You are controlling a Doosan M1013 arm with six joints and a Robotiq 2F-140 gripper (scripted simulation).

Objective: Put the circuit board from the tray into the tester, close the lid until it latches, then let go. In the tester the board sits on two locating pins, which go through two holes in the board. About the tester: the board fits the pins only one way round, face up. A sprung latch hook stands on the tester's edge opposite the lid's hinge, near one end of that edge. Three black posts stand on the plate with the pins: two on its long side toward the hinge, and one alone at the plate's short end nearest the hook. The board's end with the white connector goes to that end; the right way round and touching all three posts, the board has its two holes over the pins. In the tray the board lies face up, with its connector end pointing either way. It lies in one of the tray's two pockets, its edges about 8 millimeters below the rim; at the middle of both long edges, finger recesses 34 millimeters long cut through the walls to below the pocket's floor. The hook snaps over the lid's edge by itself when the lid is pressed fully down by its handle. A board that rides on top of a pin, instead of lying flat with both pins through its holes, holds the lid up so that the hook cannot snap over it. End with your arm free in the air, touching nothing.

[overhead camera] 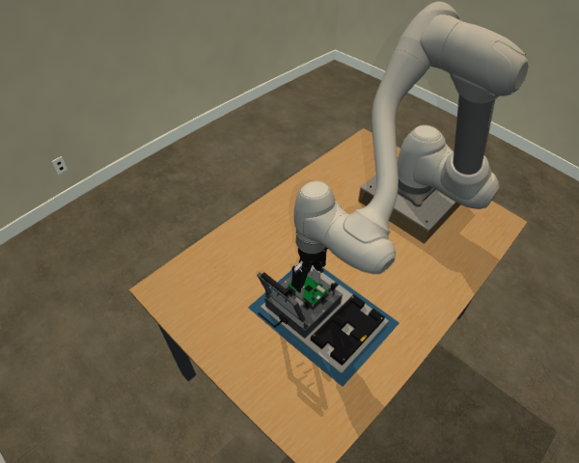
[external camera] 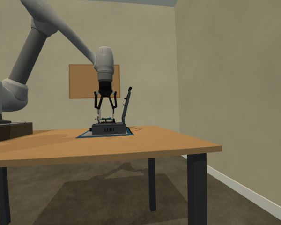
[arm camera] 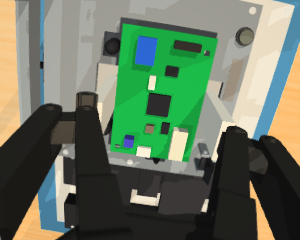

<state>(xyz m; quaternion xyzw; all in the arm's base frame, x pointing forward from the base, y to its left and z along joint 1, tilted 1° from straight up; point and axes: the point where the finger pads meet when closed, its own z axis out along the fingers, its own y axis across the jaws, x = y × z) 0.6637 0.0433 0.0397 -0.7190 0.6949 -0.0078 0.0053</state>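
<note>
The green circuit board lies 20 mm below my hand. The rest, counted from my hand: tester (40 mm to the left, 30 mm ahead); then latch hook (60 mm to the left, 60 mm behind, 20 mm below); then tester lid (120 mm ahead, 70 mm above).
</note>
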